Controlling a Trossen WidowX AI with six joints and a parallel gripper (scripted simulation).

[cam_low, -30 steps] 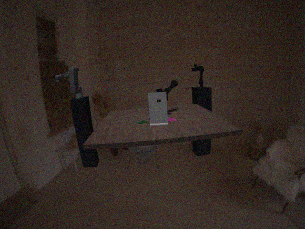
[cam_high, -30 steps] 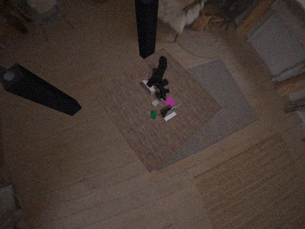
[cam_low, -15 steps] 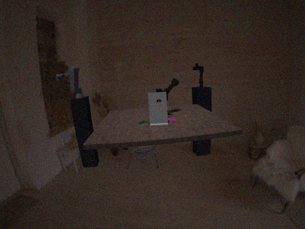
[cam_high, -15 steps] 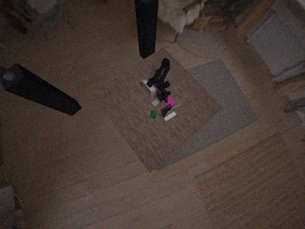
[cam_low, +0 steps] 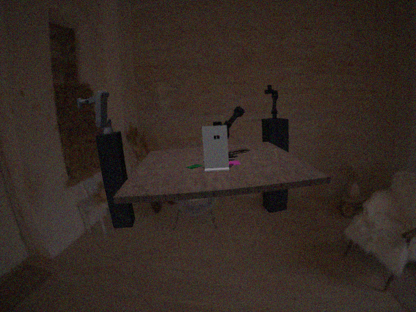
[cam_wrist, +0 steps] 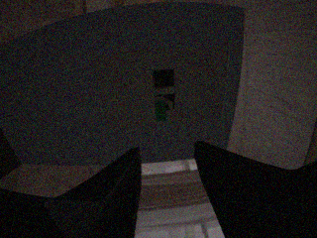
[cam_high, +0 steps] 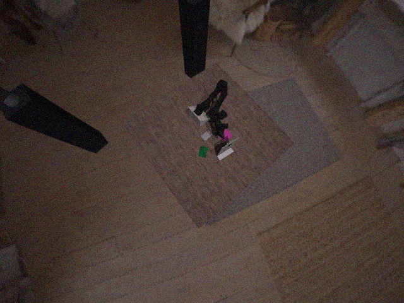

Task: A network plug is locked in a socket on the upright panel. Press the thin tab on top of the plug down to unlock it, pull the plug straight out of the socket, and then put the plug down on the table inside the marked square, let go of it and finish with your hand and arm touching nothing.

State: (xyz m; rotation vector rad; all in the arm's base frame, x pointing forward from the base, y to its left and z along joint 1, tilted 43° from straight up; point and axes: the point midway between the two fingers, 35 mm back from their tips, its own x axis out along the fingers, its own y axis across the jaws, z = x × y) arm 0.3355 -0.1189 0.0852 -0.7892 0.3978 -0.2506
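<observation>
The magenta square lies 23 cm below my gripper tip, 12 cm to the left of it and 5 cm behind it. Also, from my gripper tip: upright grey panel (9 cm below, 8 cm ahead, 1 cm to the right).
</observation>
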